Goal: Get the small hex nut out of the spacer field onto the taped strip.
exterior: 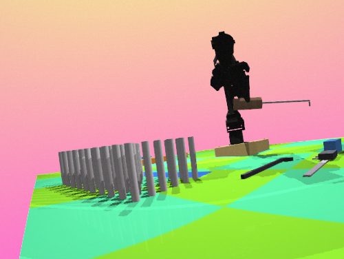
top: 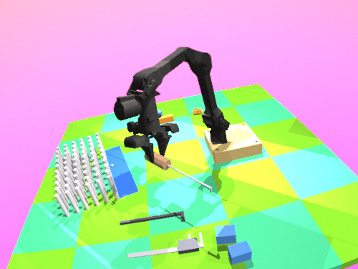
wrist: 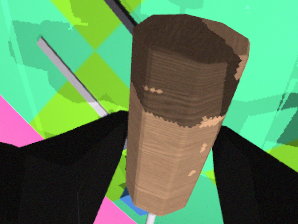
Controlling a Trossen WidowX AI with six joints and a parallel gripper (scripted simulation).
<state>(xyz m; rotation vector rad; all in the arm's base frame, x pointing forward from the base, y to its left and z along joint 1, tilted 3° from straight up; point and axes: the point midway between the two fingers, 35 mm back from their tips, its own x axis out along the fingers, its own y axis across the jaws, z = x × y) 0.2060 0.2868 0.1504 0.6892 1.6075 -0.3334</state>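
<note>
The wooden-handled hook tool is 8 cm behind my gripper tip, 7 cm to the left of it and 1 cm below it. From my gripper tip the other things lie so: blue taped strip (24 cm ahead, 22 cm to the right, 19 cm below); then orange bar (59 cm to the right, 17 cm below, 14 cm ahead).
</note>
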